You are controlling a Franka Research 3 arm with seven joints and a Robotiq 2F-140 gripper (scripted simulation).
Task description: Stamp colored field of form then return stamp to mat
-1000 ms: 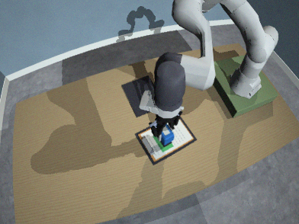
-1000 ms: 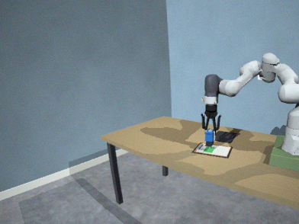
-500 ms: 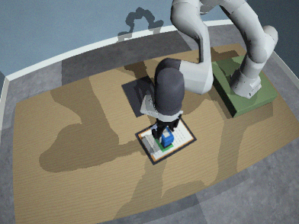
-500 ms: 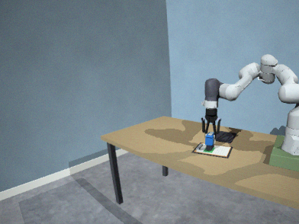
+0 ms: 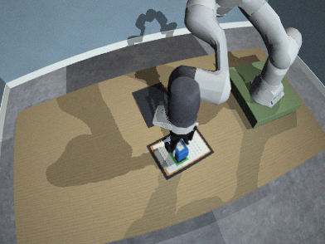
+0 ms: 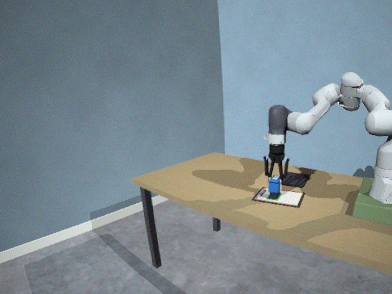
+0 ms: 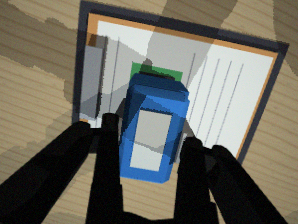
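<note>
Right now the form is 70 mm below my hand, 10 mm to the right of it and 10 mm behind it. Also, from my hand: mat: 290 mm to the right, 70 mm below, 30 mm behind; then blue stamp: 20 mm below.
</note>
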